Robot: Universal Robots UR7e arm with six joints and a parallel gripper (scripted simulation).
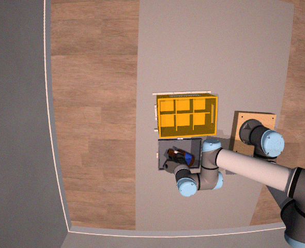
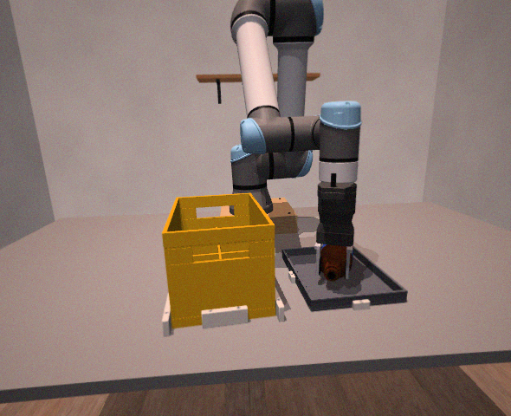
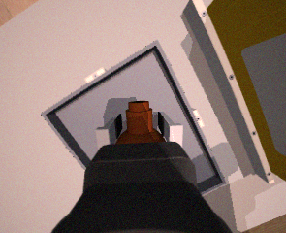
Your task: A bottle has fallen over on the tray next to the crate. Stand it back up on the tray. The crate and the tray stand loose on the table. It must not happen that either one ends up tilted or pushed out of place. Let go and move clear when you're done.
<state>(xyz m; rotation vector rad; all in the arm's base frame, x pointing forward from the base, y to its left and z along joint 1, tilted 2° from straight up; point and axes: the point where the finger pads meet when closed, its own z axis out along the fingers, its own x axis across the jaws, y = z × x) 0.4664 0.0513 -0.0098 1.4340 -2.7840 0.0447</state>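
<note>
Right now my hand is 4 cm past the brown bottle, 3 cm to the right of it and 1 cm above it. Also, from my hand: yellow crate (22 cm to the right, 9 cm behind, 4 cm above); dark grey tray (4 cm below, 4 cm behind, 3 cm to the left).
</note>
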